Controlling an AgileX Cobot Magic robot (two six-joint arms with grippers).
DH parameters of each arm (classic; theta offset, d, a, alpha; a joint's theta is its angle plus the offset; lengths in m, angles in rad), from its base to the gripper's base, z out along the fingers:
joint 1: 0 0.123 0 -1.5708
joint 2: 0.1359 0 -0.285 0
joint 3: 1.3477 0 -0.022 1.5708
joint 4: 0 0.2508 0 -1.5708
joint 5: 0 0 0.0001 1.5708
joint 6: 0 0.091 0 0
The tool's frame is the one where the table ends.
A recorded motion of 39 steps. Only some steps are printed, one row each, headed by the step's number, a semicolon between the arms.
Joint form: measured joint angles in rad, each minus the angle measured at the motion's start. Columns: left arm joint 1, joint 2, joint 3, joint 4, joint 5, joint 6; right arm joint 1, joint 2, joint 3, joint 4, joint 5, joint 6.
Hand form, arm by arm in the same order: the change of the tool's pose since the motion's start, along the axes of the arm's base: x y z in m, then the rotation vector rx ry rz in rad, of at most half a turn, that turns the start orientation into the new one. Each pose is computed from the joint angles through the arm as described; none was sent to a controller.
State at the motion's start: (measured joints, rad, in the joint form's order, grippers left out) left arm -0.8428 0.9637 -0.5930 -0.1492 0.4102 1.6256; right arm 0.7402 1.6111 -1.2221 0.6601 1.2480 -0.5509
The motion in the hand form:
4: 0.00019 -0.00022 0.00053 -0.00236 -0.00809 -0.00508; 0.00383 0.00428 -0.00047 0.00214 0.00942 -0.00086
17: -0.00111 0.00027 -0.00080 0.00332 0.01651 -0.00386; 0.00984 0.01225 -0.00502 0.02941 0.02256 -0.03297
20: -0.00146 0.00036 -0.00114 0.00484 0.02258 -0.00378; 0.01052 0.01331 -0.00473 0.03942 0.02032 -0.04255
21: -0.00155 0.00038 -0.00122 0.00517 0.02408 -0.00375; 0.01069 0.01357 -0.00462 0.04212 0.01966 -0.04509
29: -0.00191 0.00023 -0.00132 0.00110 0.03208 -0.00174; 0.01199 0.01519 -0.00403 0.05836 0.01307 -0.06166
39: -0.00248 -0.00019 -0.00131 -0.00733 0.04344 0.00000; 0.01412 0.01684 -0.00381 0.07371 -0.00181 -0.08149
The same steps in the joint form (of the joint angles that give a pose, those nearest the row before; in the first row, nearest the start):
4: 0.0008 -0.0005 0.0000 -0.0065 -0.0059 0.0136; 0.0000 0.0215 -0.0226 0.0069 0.0062 0.0031
17: 0.0018 -0.0006 0.0000 -0.0214 0.0153 0.0145; 0.0000 0.0517 -0.0351 0.0441 -0.0281 0.0033
20: 0.0018 -0.0006 0.0000 -0.0248 0.0205 0.0146; 0.0000 0.0521 -0.0351 0.0527 -0.0395 0.0033
21: 0.0018 -0.0006 0.0000 -0.0256 0.0218 0.0145; 0.0000 0.0521 -0.0351 0.0549 -0.0425 0.0033
29: 0.0018 -0.0006 0.0000 -0.0345 0.0241 0.0145; 0.0000 0.0521 -0.0351 0.0671 -0.0633 0.0033
39: 0.0018 -0.0007 0.0000 -0.0525 0.0258 0.0188; 0.0000 0.0524 -0.0350 0.0744 -0.0918 0.0033

